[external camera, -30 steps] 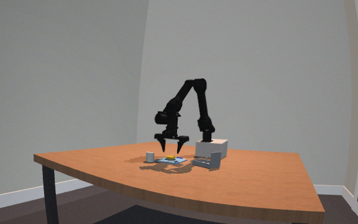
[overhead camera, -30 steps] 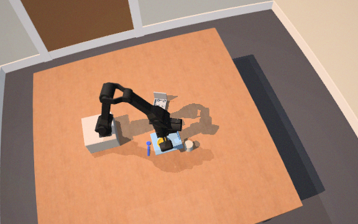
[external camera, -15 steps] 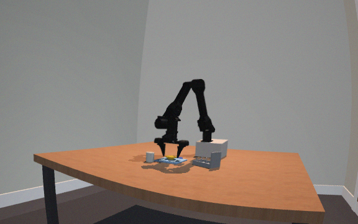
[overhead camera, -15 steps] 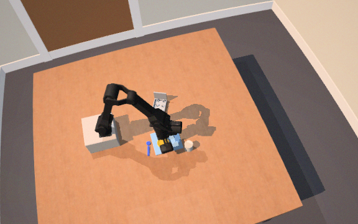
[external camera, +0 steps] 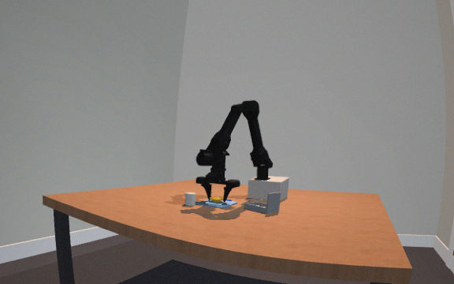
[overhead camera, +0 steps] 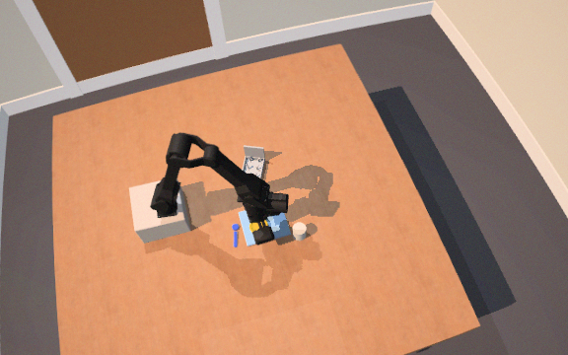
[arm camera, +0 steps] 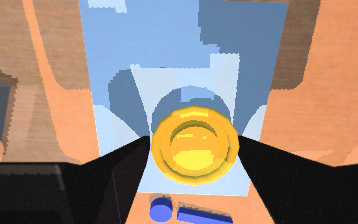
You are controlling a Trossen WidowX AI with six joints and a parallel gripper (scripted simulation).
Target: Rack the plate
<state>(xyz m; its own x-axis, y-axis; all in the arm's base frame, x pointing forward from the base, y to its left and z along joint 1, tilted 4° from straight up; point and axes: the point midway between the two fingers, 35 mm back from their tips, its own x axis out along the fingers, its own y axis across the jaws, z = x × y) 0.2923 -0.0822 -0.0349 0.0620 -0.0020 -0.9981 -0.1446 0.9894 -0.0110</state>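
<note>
The light blue mat lies 2 cm ahead of my gripper tip and 1 cm to the left of it. Round my gripper tip: yellow plate: 1 cm above; then blue spoon: 8 cm behind, 1 cm to the right; then white cup: 13 cm ahead, 5 cm to the right, 2 cm above.
</note>
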